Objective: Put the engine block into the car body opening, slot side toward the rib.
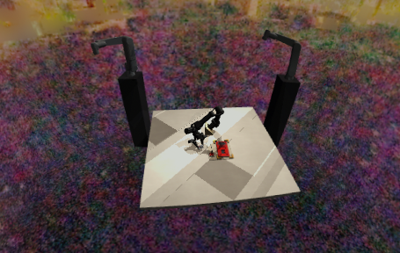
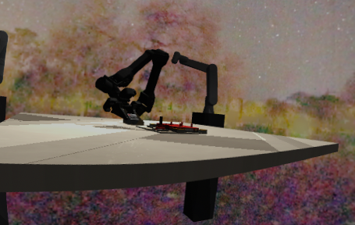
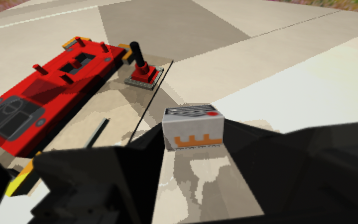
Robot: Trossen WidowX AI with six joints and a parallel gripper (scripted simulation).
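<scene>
Now: gripper tip right at the grey engine block.
</scene>
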